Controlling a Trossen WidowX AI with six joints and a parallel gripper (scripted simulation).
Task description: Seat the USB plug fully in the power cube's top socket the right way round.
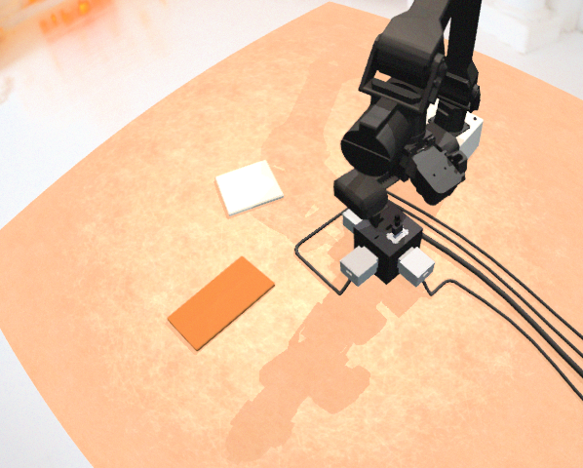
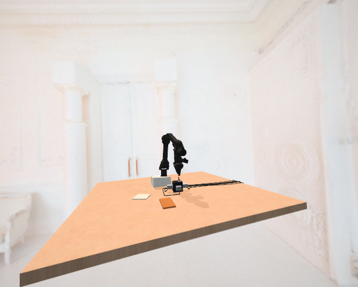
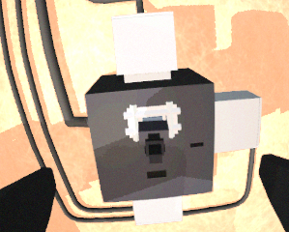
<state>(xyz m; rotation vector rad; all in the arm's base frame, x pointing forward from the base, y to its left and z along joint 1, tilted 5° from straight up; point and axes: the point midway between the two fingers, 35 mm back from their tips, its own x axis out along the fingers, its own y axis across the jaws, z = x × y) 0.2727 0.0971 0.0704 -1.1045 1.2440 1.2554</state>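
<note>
Right now my gripper tip is 4 cm above the USB plug. Round my gripper tip: USB socket: 6 cm below; orange pad: 25 cm ahead, 13 cm to the right, 12 cm below; white pad: 29 cm to the right, 12 cm below, 7 cm ahead.
</note>
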